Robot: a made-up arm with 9 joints. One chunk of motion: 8 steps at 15 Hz.
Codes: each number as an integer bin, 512 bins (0 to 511) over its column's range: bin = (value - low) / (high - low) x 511, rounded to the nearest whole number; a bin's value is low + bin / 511 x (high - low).
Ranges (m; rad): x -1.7..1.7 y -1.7..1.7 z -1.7..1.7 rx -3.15..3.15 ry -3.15..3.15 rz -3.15..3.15
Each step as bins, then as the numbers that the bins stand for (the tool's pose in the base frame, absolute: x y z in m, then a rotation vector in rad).
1 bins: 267 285 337 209 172 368
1 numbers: 0.0765 0.1963 0.5423 -0.5733 -1.0295 1.3870
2 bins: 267 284 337 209 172 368
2 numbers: 0.0765 0.1896 0.5423 -0.5733 -1.0295 1.3870
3 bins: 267 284 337 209 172 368
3 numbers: 0.0765 0.1896 0.5423 -0.5733 -1.0295 1.3870
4 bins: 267 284 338 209 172 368
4 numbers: 0.0765 0.1896 0.5489 -0.5733 -1.0295 1.3870
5 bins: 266 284 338 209 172 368
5 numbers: 0.0699 0.1896 0.5489 -0.5733 -1.0295 1.3870
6 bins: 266 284 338 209 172 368
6 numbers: 0.0699 0.1896 0.5489 -0.5733 -1.0295 1.3870
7 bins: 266 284 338 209 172 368
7 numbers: 0.0699 0.1896 0.5489 -0.5733 -1.0295 1.3870
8 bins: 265 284 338 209 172 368
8 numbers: 0.0632 0.1896 0.5489 -0.5733 -1.0295 1.3870
